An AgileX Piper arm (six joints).
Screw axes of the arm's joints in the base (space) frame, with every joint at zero. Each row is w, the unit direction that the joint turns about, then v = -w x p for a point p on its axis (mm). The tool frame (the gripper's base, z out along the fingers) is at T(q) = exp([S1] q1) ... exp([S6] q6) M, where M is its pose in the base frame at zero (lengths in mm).
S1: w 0 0 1 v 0 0 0
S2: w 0 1 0 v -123 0 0
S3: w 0 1 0 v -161.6 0 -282.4
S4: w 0.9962 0 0.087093 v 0 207.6 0
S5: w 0 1 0 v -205.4 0 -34.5
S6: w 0.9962 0 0.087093 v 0 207.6 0
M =
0.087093 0 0.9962 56.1
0 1 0 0
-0.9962 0 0.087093 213.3
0 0 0 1
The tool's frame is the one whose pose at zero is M.
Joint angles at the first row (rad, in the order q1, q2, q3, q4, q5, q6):
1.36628 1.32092 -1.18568 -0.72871 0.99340 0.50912
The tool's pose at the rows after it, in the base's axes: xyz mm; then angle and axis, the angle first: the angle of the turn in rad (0 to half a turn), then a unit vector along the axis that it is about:
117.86, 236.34, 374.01, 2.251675, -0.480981, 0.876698, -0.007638
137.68, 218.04, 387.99, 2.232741, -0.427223, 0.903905, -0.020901
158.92, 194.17, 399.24, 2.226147, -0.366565, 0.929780, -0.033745
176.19, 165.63, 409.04, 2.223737, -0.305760, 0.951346, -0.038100
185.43, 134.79, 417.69, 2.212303, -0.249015, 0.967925, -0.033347
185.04, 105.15, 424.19, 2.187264, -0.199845, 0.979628, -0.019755
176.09, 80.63, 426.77, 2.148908, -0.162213, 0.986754, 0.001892
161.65, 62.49, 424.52, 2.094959, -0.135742, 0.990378, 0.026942
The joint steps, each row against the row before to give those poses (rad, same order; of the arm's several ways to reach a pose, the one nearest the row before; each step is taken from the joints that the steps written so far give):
-0.06134 -0.02546 -0.03839 0.00129 0.02983 -0.00026
-0.09394 -0.02061 -0.03329 0.00517 0.02525 -0.00417
-0.12185 -0.02335 -0.02435 0.02589 0.01200 -0.01792
-0.13619 -0.03293 -0.01376 0.05001 -0.00423 -0.03207
-0.13510 -0.04762 0.00181 0.06272 -0.01918 -0.03660
-0.12344 -0.06413 0.02189 0.07093 -0.03368 -0.03650
-0.10170 -0.07835 0.04542 0.07440 -0.04898 -0.03319
-0.07304 -0.08941 0.06979 0.06063 -0.06543 -0.01986

